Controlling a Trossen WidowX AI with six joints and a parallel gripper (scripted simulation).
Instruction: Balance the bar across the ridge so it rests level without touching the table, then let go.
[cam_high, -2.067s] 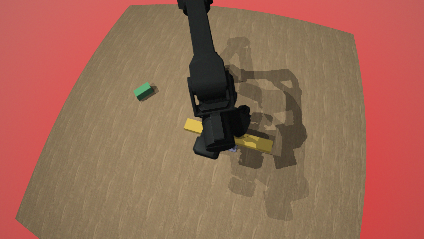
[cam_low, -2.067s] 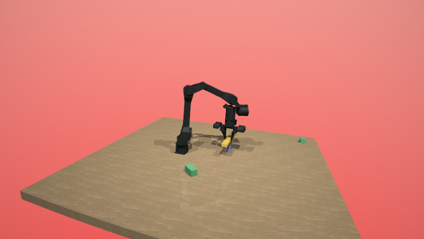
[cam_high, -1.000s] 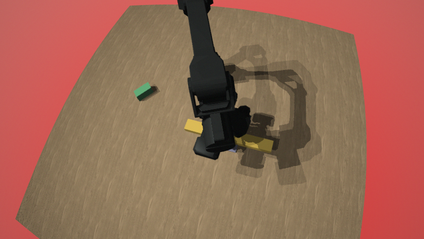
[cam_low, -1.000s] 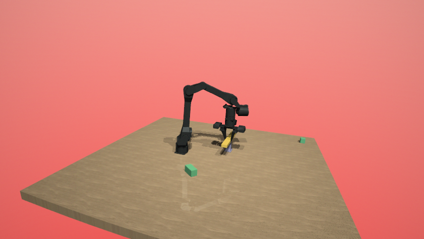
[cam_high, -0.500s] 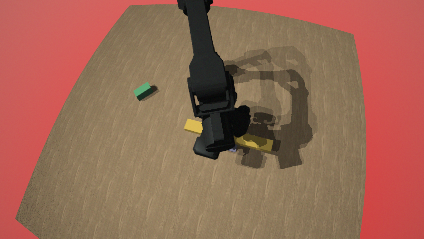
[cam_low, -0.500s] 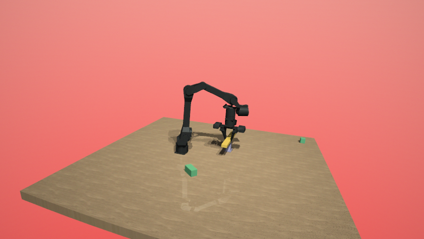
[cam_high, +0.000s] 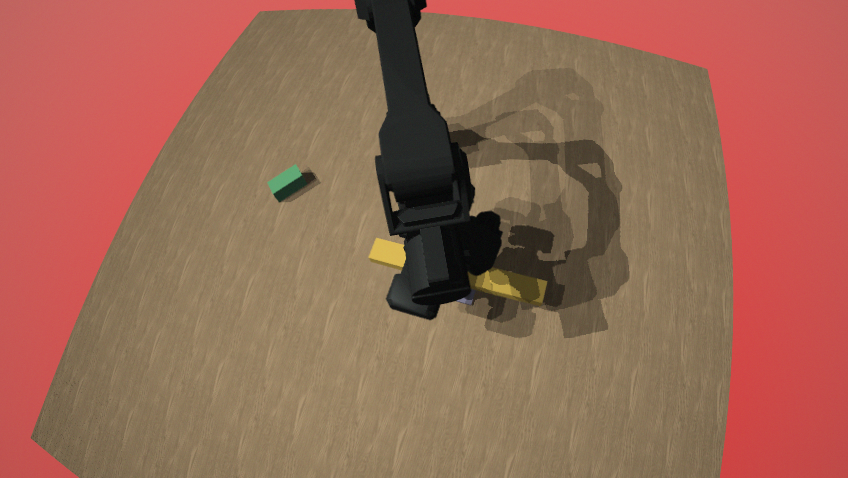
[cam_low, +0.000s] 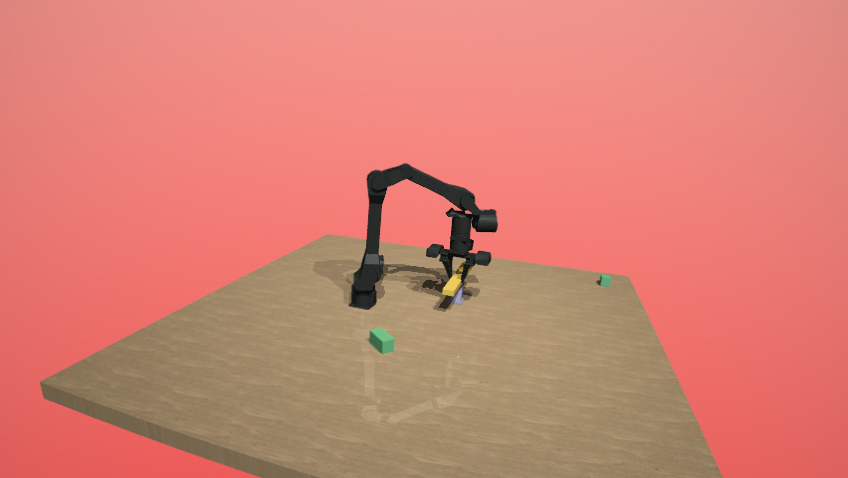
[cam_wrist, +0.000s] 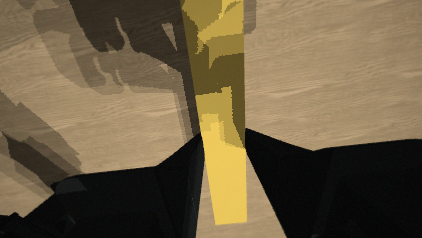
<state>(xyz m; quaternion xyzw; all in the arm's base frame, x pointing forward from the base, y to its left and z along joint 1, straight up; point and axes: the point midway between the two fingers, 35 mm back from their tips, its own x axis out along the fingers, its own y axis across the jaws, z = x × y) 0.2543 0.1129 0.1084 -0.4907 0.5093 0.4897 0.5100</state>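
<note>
My gripper tip is now 3 cm to the right of the yellow bar. Also, from my gripper tip: green cube: 49 cm ahead, 39 cm to the left, 6 cm below.
</note>
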